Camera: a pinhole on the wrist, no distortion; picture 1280 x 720 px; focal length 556.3 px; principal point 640.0 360.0 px. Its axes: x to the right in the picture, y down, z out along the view. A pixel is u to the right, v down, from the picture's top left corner.
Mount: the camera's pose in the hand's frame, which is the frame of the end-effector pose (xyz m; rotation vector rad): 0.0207 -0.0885 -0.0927 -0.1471 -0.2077 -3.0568
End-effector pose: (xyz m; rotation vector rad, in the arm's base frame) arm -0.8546 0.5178 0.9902 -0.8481 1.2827 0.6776
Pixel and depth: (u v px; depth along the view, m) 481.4 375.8 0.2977
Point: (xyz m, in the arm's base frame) -0.6871 0.6506 0.8814
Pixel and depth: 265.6 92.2 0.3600
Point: -0.8147 0.7718 0.7061
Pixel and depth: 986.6 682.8 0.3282
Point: -0.5280 0.6230 1.1843
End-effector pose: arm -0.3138 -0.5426 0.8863 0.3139 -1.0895 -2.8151
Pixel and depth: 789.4 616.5 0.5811
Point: -0.3843 0.0237 1.0876
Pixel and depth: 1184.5 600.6 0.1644
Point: -0.2240 -0.3518 0.8738
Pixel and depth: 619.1 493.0 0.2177
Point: -0.3972 -0.3875 0.8968
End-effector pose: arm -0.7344 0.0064 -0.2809 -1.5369 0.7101 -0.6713
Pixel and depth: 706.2 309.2 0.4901
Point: -0.4340 0.2519 -0.3310
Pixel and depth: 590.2 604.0 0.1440
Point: -0.6513 0.0103 -0.1551
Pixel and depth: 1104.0 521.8 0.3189
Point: -0.6592 0.3407 -0.1500
